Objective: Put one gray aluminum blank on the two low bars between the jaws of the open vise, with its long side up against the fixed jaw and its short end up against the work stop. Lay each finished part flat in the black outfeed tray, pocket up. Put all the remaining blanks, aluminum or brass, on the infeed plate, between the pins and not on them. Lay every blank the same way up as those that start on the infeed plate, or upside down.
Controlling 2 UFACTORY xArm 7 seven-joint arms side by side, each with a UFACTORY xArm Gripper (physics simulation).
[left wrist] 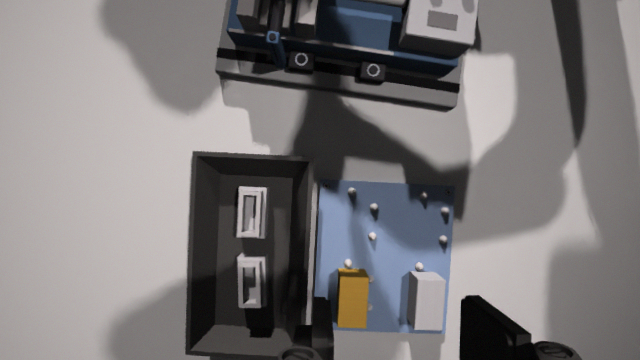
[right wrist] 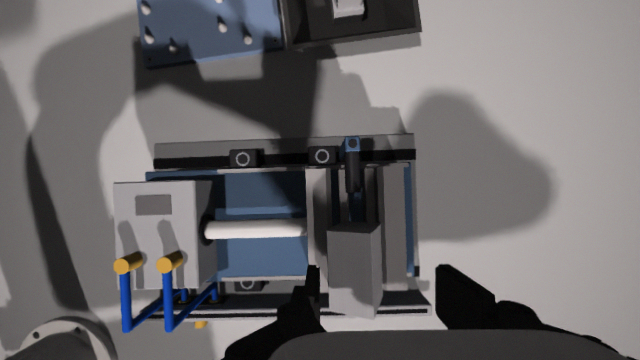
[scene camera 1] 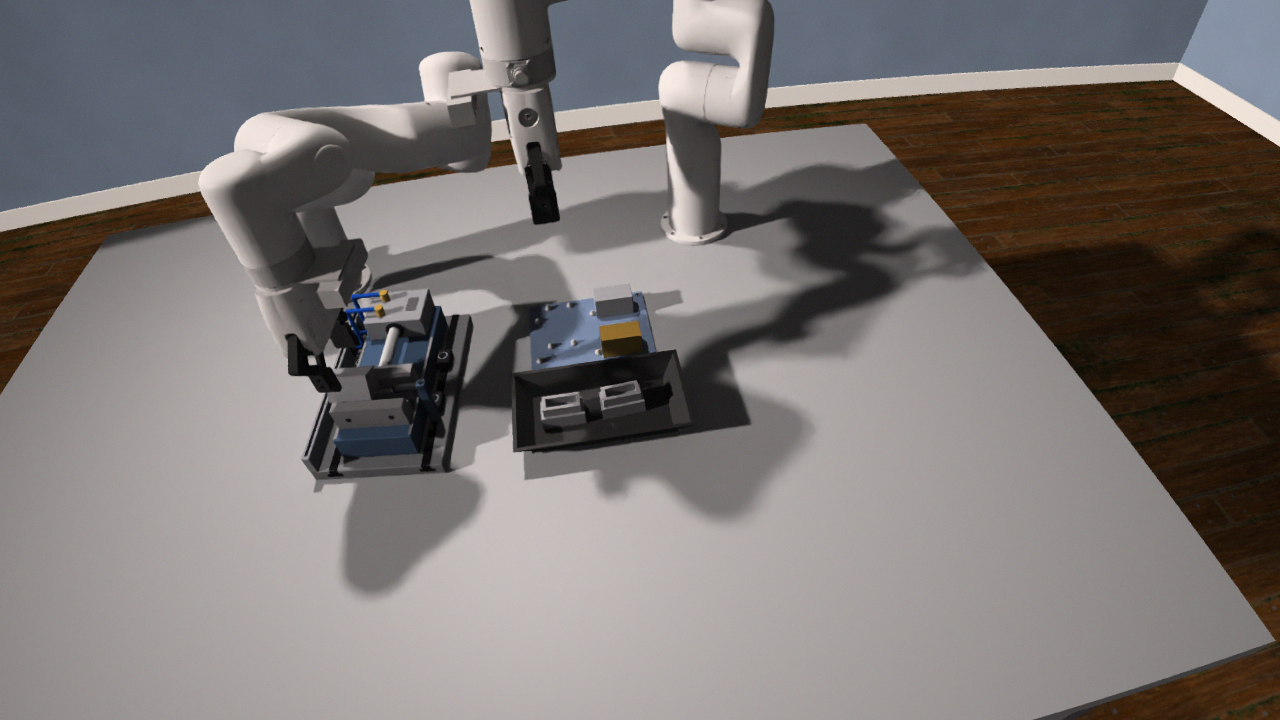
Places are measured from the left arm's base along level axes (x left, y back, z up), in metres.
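Where they show: left gripper, fingertip midpoint: [left wrist: 395,329] [scene camera 1: 544,207]; right gripper, fingertip midpoint: [right wrist: 377,289] [scene camera 1: 339,367]; left arm's base, origin of the base link: [scene camera 1: 693,225].
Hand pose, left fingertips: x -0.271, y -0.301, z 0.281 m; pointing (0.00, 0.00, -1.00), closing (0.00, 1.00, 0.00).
Observation:
Each offset is from my left fingertips to the top centre of the thing. "spot": to the spot under its first point.
A gray aluminum blank @(dz -0.155, dx -0.298, dy -0.064 m) [scene camera 1: 350,383] [right wrist: 352,270] stands above the jaw gap of the vise @(dz -0.181, dx -0.268, dy +0.001 m) [scene camera 1: 375,441] [left wrist: 360,32] [right wrist: 262,191], apart from the work stop @(spot: dz -0.217, dx -0.205, dy -0.085 m) [scene camera 1: 427,402] [right wrist: 353,172]. Its underside and the bars beneath are hidden. My right gripper [scene camera 1: 334,361] [right wrist: 377,289] is open, its fingers apart on either side of the blank. My left gripper [scene camera 1: 544,213] [left wrist: 395,329] is open and empty, high above the table. A brass blank @(dz -0.237, dx +0.078, dy +0.006 m) [scene camera 1: 622,338] [left wrist: 352,300] and an aluminum blank @(dz -0.237, dx +0.082, dy +0.096 m) [scene camera 1: 613,300] [left wrist: 428,301] lie on the infeed plate @(dz -0.272, dx +0.035, dy +0.049 m) [scene camera 1: 559,333] [left wrist: 400,220]. Two finished parts @(spot: dz -0.239, dx -0.024, dy -0.125 m) [scene camera 1: 563,410] @(spot: dz -0.248, dx +0.057, dy -0.113 m) [left wrist: 251,281] lie pocket up in the black tray @(spot: dz -0.247, dx +0.028, dy -0.180 m) [scene camera 1: 608,438] [left wrist: 205,225].
Several pins stand on the infeed plate. The vise's gray block @(spot: dz -0.184, dx -0.230, dy +0.081 m) [scene camera 1: 407,308] [right wrist: 160,235] carries blue hoses @(spot: dz -0.171, dx -0.293, dy +0.116 m) [right wrist: 125,300] with yellow fittings at the left of the right wrist view. The tray stands beside the infeed plate, its walls rising above the parts.

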